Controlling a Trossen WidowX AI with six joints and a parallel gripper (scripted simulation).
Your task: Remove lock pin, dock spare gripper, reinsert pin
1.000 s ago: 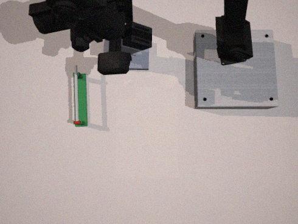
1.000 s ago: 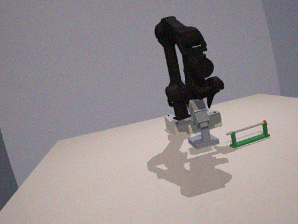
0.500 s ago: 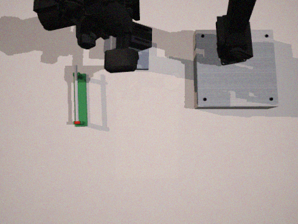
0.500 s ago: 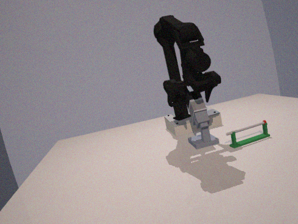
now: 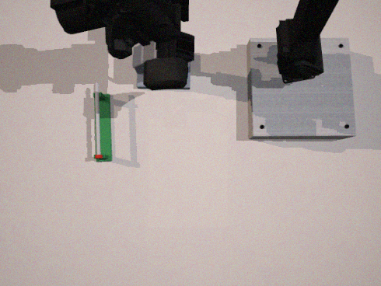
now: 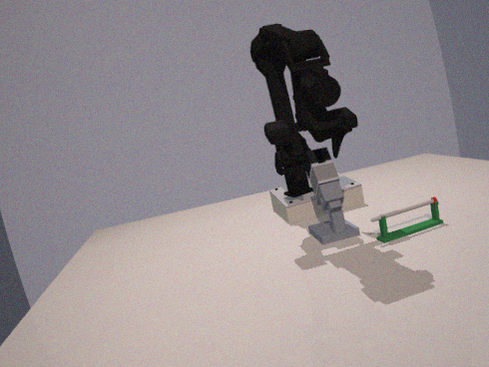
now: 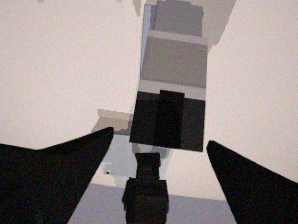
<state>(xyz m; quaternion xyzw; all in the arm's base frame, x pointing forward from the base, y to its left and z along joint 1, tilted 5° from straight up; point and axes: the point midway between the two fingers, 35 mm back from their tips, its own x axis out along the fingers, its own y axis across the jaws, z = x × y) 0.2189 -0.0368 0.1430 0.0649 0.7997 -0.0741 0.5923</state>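
Now: gripper tip 4 cm short of the spare gripper, 3 cm above it and 1 cm to the left of it. The rest, counted from my gripper tip: grey mount (10 cm below, 6 cm ahead, 1 cm to the right); then green cradle (19 cm ahead, 13 cm below, 9 cm to the left).
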